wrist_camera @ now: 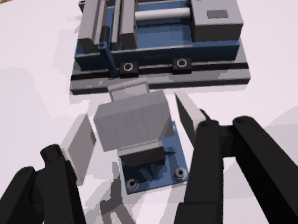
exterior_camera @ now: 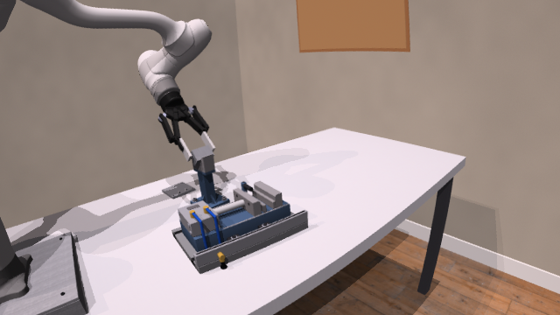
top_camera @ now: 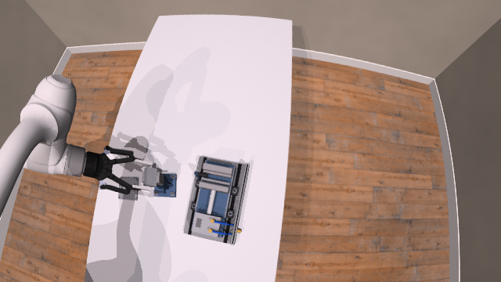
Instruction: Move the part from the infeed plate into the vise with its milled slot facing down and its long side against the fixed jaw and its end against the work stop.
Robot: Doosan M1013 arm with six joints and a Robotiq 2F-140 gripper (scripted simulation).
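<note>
Right now the part is 1 cm to the right of my hand and 3 cm below it. Also, from my hand: blue post (2 cm to the right, 12 cm below); then infeed plate (4 cm behind, 14 cm to the left, 17 cm below); then cylinder rod (4 cm behind, 22 cm to the right, 10 cm below).
</note>
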